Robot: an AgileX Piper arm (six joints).
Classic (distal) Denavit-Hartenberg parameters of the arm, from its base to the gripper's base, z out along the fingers. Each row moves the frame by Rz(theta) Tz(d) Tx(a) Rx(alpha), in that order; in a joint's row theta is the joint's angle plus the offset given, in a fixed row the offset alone. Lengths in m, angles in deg.
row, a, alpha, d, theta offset
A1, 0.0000, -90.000, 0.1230, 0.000
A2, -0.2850, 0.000, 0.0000, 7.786
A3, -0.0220, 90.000, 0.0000, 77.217
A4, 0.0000, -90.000, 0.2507, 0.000
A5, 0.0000, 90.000, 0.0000, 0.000
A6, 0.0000, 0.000, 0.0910, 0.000
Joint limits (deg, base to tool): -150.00..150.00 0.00..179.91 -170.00..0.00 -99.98..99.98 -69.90..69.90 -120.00..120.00
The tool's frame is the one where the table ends.
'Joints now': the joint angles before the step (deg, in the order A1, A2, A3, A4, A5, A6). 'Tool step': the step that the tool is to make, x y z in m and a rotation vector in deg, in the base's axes. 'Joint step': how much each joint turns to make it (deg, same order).
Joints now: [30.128 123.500 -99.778 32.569 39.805 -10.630]
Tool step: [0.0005 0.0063 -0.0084 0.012 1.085 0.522]
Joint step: [0.534 1.548 -0.904 0.519 0.334 0.017]
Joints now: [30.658 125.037 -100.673 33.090 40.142 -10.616]
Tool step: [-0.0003 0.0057 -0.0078 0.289 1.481 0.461]
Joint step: [0.447 1.385 -0.755 0.970 0.606 -0.033]
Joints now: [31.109 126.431 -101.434 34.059 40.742 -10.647]
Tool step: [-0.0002 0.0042 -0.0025 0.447 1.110 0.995]
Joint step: [0.220 0.925 -1.104 1.044 1.336 -0.544]
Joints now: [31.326 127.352 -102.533 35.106 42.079 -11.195]
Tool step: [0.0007 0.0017 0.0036 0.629 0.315 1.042]
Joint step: [-0.078 0.289 -1.260 0.849 1.492 -0.762]
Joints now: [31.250 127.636 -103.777 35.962 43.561 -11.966]
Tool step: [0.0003 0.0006 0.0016 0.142 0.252 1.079]
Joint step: [-0.103 0.247 -0.815 0.428 1.282 -0.789]
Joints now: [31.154 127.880 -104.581 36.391 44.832 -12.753]
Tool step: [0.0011 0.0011 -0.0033 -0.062 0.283 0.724]
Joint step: [-0.039 0.715 -0.576 0.370 0.558 -0.739]
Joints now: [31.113 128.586 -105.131 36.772 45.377 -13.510]
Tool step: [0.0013 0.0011 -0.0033 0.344 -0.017 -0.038]
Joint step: [-0.006 0.537 -0.139 0.684 -0.434 -0.571]
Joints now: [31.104 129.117 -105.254 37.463 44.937 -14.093]
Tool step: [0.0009 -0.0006 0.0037 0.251 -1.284 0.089]
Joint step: [-0.065 -0.394 0.018 0.055 -0.675 -0.742]
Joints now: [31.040 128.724 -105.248 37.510 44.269 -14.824]
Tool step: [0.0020 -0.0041 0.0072 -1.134 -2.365 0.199]
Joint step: [-0.266 -0.867 -0.149 -2.154 -0.485 -0.098]
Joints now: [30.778 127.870 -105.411 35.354 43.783 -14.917]
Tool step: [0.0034 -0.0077 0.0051 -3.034 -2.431 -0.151]
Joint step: [-0.454 -0.757 -0.236 -4.751 -0.083 1.358]
